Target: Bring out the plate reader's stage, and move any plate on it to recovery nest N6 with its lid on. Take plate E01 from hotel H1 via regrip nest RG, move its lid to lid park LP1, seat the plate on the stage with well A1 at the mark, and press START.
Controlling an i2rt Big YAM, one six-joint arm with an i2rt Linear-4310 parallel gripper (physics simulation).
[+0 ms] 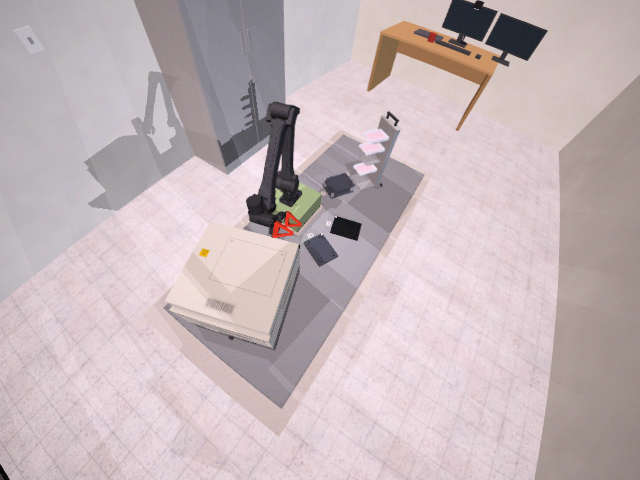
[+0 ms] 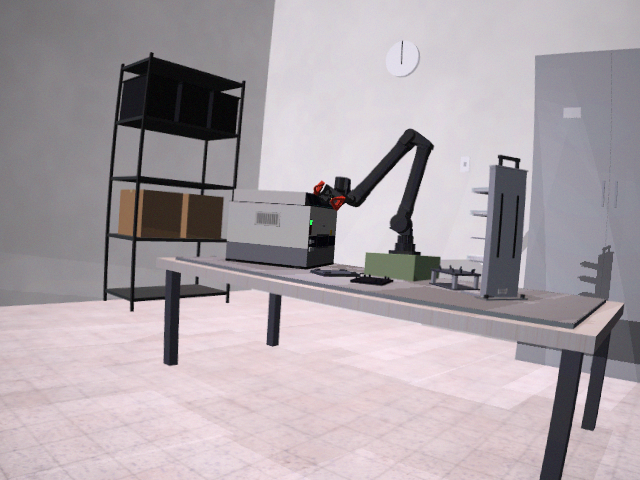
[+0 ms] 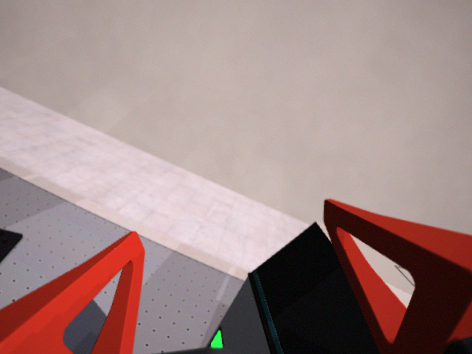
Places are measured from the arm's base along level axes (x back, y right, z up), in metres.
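Pixels of known places: gripper, between the fingertips: [image 1: 297, 229] [image 2: 322, 193] [image 3: 231, 226]; arm's base, origin of its link: [image 1: 290, 197] [image 2: 404, 254].
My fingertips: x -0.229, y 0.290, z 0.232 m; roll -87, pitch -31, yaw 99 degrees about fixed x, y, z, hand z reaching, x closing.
Observation:
Ahead of a thing's pixels: the offset from my fingertips to its top centre. "*": to the spot under its first point. Level surfaces: height alone.
The beige plate reader @[dx +0.091, dy +0.269, dz +0.002 m] [image 1: 248, 268] [image 2: 268, 222] [image 3: 310, 295] stands at one end of the mat, with a green light @[* dx -0.023, dy +0.036, dz -0.125 m] [image 2: 310, 222] [image 3: 216, 341] on its front. Its stage does not show outside the housing. My gripper [image 1: 287, 225] [image 2: 328, 195] [image 3: 231, 226] is open and empty, tilted, at the reader's top front edge. The hotel [image 1: 388, 149] [image 2: 504, 232] stands at the mat's other end and bears pinkish plates @[dx -0.036, dy -0.734, dz +0.042 m] [image 1: 375, 135] @[dx -0.036, dy -0.734, dz -0.037 m] [image 1: 371, 147] @[dx -0.036, dy -0.734, dz -0.193 m] [image 1: 365, 168]. A raised dark nest @[dx +0.063, dy -0.586, dz -0.247 m] [image 1: 338, 183] [image 2: 454, 272] stands beside it. Nest labels are too small to read.
Two flat dark holders, one grey-blue @[dx -0.065, dy -0.135, dz -0.305 m] [image 1: 320, 249] [image 2: 333, 272] and one black @[dx -0.119, dy -0.336, dz -0.303 m] [image 1: 345, 228] [image 2: 371, 280] [image 3: 7, 242], lie between reader and hotel. The arm stands on a green block [image 1: 308, 202] [image 2: 390, 266]. The grey mat @[dz -0.323 m] [image 1: 289, 366] covers most of the table [image 2: 568, 336].

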